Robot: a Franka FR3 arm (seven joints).
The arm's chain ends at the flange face. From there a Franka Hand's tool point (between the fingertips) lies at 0.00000 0.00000 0.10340 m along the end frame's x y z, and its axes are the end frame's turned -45 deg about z.
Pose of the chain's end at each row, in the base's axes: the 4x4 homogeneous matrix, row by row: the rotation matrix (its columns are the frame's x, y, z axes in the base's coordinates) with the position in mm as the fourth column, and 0 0 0 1 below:
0.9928 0.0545 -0.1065 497.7; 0.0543 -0.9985 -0.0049 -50.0; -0.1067 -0.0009 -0.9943 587.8; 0 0 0 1
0.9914 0.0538 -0.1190 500.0; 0.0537 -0.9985 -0.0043 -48.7; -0.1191 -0.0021 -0.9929 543.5; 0 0 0 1
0.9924 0.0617 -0.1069 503.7; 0.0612 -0.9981 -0.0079 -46.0; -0.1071 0.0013 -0.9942 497.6; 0 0 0 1
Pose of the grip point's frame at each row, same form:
0.6635 0.7406 -0.1065 486.7; 0.7444 -0.6677 -0.0049 -50.5; -0.0748 -0.0761 -0.9943 485.0; 0 0 0 1
0.6630 0.7391 -0.1190 487.7; 0.7440 -0.6681 -0.0043 -49.1; -0.0827 -0.0857 -0.9929 440.8; 0 0 0 1
0.6581 0.7454 -0.1069 492.6; 0.7490 -0.6625 -0.0079 -46.8; -0.0767 -0.0748 -0.9942 394.8; 0 0 0 1

